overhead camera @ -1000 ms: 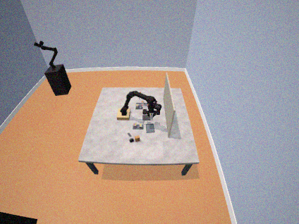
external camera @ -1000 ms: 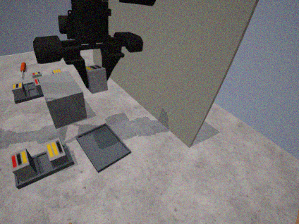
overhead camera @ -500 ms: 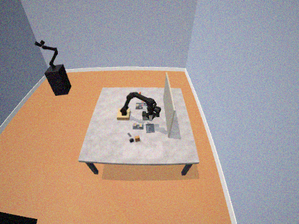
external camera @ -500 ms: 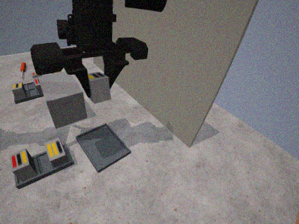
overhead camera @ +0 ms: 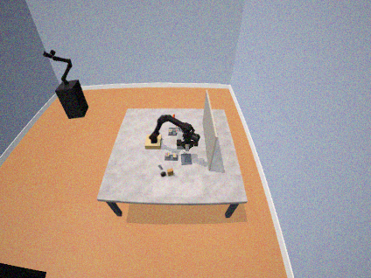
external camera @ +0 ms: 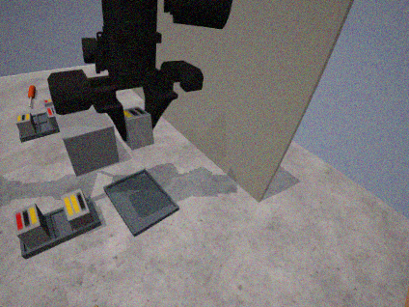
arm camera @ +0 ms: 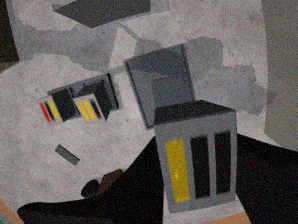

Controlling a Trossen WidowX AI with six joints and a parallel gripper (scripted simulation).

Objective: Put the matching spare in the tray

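Right now my gripper tip is 15 cm above the flat grey tray. Round my gripper tip: mounted unit (2 cm behind, 22 cm to the left, 10 cm below); grey-brown panel (23 cm ahead, 18 cm to the left, 7 cm above).
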